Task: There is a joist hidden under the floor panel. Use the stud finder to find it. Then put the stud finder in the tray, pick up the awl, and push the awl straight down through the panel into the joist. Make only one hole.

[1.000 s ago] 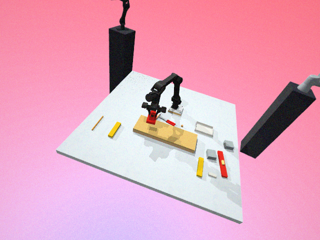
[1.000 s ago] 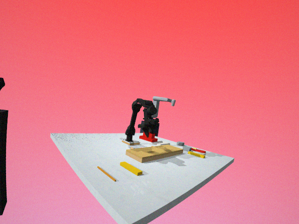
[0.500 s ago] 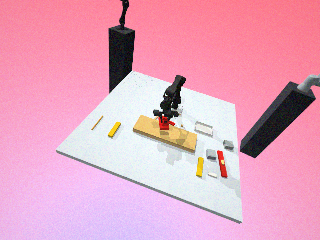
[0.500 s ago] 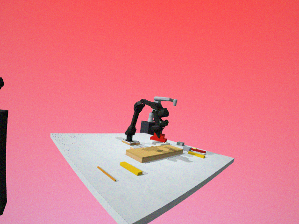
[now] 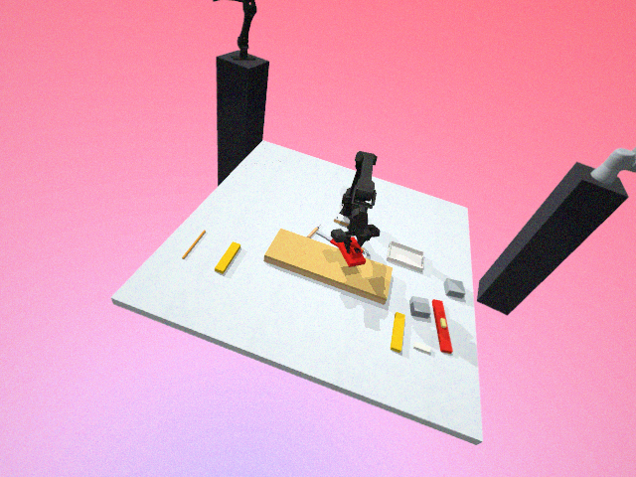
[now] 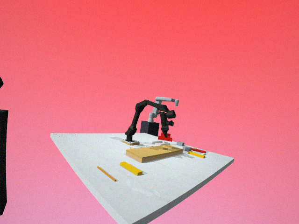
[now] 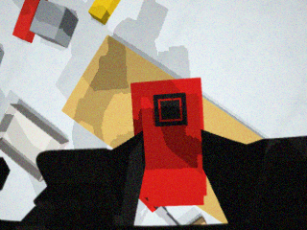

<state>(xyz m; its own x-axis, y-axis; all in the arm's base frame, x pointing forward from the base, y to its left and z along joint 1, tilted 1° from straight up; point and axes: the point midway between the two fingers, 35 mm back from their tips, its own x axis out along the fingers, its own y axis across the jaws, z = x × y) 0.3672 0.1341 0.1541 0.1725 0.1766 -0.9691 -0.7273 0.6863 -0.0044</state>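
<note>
Now: the white tray 27 cm behind my gripper tip, 21 cm to the left of it and 13 cm below it. From my gripper tip the other things lie so: awl (18 cm behind, 22 cm to the right, 14 cm below); then red-handled tool (16 cm behind, 13 cm to the right, 14 cm below); then red stud finder (1 cm ahead, 1 cm to the left, 2 cm above).
</note>
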